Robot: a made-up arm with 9 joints. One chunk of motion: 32 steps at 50 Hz.
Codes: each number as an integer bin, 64 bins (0 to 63) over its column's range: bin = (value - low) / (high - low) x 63, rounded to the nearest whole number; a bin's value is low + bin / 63 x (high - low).
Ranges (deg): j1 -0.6..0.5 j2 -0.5..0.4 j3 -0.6..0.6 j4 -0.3..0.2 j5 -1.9..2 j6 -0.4..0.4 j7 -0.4..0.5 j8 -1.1..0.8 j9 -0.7..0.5
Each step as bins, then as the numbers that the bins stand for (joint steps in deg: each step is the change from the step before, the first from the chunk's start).
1 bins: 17 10 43 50 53 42 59 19 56
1 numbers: -0.303 -0.357 0.219 0.097 1.381 0.133 0.443 -0.527 0.367
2 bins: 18 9 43 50 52 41 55 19 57
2 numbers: -0.286 -0.371 0.219 0.097 1.319 0.121 0.386 -0.527 0.386
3 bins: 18 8 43 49 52 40 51 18 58
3 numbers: -0.286 -0.386 0.219 0.089 1.319 0.108 0.329 -0.557 0.405
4 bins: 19 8 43 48 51 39 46 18 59
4 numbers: -0.268 -0.386 0.219 0.081 1.257 0.095 0.257 -0.557 0.424
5 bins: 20 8 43 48 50 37 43 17 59
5 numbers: -0.251 -0.386 0.219 0.081 1.195 0.070 0.214 -0.587 0.424
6 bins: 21 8 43 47 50 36 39 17 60
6 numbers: -0.233 -0.386 0.219 0.073 1.195 0.057 0.157 -0.587 0.443
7 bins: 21 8 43 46 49 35 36 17 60
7 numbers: -0.233 -0.386 0.219 0.065 1.133 0.044 0.114 -0.587 0.443
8 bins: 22 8 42 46 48 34 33 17 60
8 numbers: -0.216 -0.386 0.200 0.065 1.071 0.032 0.071 -0.587 0.443
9 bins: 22 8 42 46 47 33 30 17 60
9 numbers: -0.216 -0.386 0.200 0.065 1.010 0.019 0.029 -0.587 0.443
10 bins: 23 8 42 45 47 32 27 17 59
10 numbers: -0.198 -0.386 0.200 0.057 1.010 0.006 -0.014 -0.587 0.424
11 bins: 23 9 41 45 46 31 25 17 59
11 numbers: -0.198 -0.371 0.181 0.057 0.948 -0.006 -0.043 -0.587 0.424
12 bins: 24 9 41 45 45 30 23 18 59
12 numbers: -0.181 -0.371 0.181 0.057 0.886 -0.019 -0.071 -0.557 0.424
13 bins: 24 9 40 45 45 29 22 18 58
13 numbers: -0.181 -0.371 0.162 0.057 0.886 -0.032 -0.086 -0.557 0.405
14 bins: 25 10 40 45 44 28 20 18 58
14 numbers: -0.163 -0.357 0.162 0.057 0.824 -0.044 -0.114 -0.557 0.405
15 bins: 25 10 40 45 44 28 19 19 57
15 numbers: -0.163 -0.357 0.162 0.057 0.824 -0.044 -0.129 -0.527 0.386
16 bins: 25 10 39 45 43 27 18 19 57
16 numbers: -0.163 -0.357 0.143 0.057 0.762 -0.057 -0.143 -0.527 0.386
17 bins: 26 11 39 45 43 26 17 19 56
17 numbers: -0.146 -0.343 0.143 0.057 0.762 -0.070 -0.157 -0.527 0.367
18 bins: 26 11 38 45 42 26 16 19 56
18 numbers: -0.146 -0.343 0.124 0.057 0.700 -0.070 -0.171 -0.527 0.367
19 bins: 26 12 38 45 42 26 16 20 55
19 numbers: -0.146 -0.329 0.124 0.057 0.700 -0.070 -0.171 -0.497 0.348
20 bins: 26 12 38 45 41 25 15 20 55
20 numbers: -0.146 -0.329 0.124 0.057 0.638 -0.083 -0.186 -0.497 0.348
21 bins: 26 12 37 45 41 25 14 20 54
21 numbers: -0.146 -0.329 0.105 0.057 0.638 -0.083 -0.200 -0.497 0.329
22 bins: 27 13 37 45 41 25 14 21 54
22 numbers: -0.129 -0.314 0.105 0.057 0.638 -0.083 -0.200 -0.467 0.329
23 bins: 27 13 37 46 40 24 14 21 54
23 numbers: -0.129 -0.314 0.105 0.065 0.576 -0.095 -0.200 -0.467 0.329
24 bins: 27 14 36 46 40 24 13 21 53
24 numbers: -0.129 -0.300 0.086 0.065 0.576 -0.095 -0.214 -0.467 0.310
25 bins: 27 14 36 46 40 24 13 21 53
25 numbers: -0.129 -0.300 0.086 0.065 0.576 -0.095 -0.214 -0.467 0.310
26 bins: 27 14 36 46 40 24 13 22 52
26 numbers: -0.129 -0.300 0.086 0.065 0.576 -0.095 -0.214 -0.437 0.290
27 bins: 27 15 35 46 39 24 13 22 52
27 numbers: -0.129 -0.286 0.067 0.065 0.514 -0.095 -0.214 -0.437 0.290
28 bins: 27 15 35 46 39 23 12 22 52
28 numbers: -0.129 -0.286 0.067 0.065 0.514 -0.108 -0.229 -0.437 0.290
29 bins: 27 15 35 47 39 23 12 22 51
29 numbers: -0.129 -0.286 0.067 0.073 0.514 -0.108 -0.229 -0.437 0.271
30 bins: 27 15 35 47 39 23 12 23 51
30 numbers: -0.129 -0.286 0.067 0.073 0.514 -0.108 -0.229 -0.406 0.271
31 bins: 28 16 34 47 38 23 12 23 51
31 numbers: -0.111 -0.271 0.048 0.073 0.452 -0.108 -0.229 -0.406 0.271
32 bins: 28 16 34 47 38 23 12 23 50
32 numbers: -0.111 -0.271 0.048 0.073 0.452 -0.108 -0.229 -0.406 0.252
